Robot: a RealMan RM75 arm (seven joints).
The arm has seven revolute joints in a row. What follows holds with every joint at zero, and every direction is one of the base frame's. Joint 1 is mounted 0.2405 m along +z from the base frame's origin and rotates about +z. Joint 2 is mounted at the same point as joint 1 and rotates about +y. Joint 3 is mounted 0.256 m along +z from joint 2 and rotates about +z. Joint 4 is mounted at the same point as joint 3 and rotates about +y. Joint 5 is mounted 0.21 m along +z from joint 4 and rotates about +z. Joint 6 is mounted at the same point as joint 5 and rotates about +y. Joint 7 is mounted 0.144 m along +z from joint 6 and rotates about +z. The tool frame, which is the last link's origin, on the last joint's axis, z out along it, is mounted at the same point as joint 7; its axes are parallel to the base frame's.
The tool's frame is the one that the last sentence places.
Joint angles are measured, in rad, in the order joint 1, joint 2, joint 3, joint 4, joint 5, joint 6, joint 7. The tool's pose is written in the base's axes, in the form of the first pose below.
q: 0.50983 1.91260 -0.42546 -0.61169 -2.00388 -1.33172 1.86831
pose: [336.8 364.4 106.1 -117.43 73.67 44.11]
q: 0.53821 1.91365 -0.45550 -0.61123 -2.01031 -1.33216 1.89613
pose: [325.0 373.2 100.5 -119.82 74.02 43.79]
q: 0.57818 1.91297 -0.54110 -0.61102 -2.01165 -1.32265 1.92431
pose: [306.3 385.7 88.7 -125.01 73.21 40.96]
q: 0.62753 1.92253 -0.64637 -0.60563 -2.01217 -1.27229 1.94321
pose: [285.9 401.0 70.4 -129.71 71.21 36.48]
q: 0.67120 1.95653 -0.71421 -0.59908 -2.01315 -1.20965 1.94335
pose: [266.6 412.4 46.6 -132.53 69.06 34.01]
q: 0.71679 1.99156 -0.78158 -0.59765 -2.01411 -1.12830 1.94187
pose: [245.9 424.7 24.9 -134.37 65.71 31.37]
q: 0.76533 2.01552 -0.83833 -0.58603 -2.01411 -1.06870 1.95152
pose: [224.9 434.5 6.9 -136.34 63.22 29.55]
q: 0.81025 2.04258 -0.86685 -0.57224 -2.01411 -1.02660 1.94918
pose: [204.6 440.8 -9.9 -138.15 60.98 29.14]
